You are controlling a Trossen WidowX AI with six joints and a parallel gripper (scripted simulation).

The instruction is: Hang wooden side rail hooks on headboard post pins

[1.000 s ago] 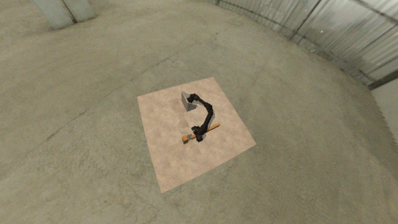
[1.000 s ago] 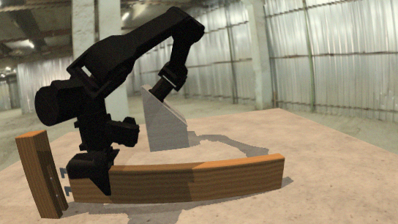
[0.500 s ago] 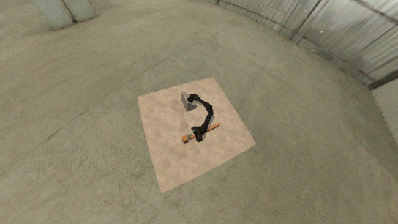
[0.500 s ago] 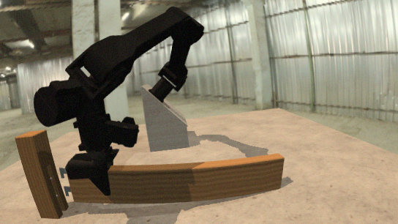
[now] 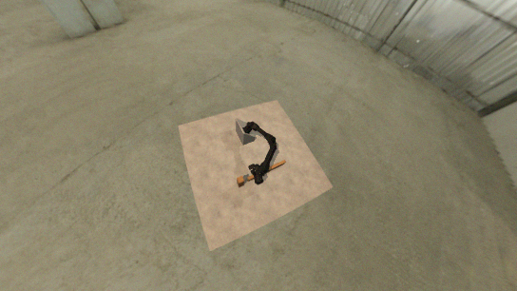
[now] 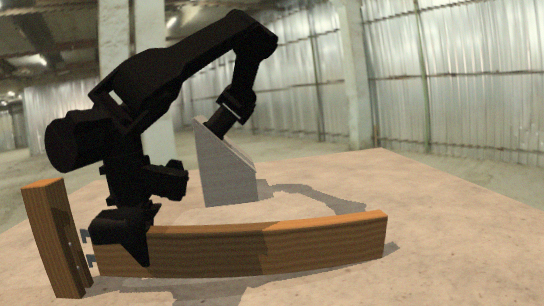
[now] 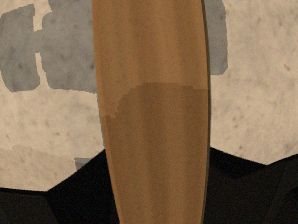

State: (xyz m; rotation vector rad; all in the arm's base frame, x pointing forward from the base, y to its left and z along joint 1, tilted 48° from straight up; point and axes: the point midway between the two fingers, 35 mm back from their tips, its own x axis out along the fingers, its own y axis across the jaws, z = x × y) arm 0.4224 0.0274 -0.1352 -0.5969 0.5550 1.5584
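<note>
Right now my gripper tip is 140 mm to the left of the wooden headboard post and 40 mm below it.
</note>
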